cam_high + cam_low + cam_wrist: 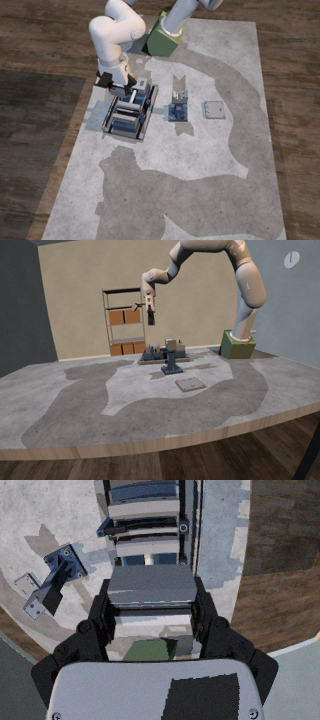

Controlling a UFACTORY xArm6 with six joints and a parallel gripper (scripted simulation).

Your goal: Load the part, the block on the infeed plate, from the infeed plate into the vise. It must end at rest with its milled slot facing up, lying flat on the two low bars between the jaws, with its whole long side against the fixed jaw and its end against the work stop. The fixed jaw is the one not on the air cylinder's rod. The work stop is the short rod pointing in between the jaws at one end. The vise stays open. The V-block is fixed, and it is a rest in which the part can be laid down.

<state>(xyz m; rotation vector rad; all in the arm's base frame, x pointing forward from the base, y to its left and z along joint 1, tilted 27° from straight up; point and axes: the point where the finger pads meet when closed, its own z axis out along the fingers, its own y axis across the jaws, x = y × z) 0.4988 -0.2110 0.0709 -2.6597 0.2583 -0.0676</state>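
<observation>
The fixed jaw is 17 cm below my hand and 4 cm ahead of it. Also, from my hand: air cylinder rod (17 cm below, 8 cm behind, 2 cm to the left); blue vise body (21 cm below, 6 cm behind, 2 cm to the left); part (right at my hand).
</observation>
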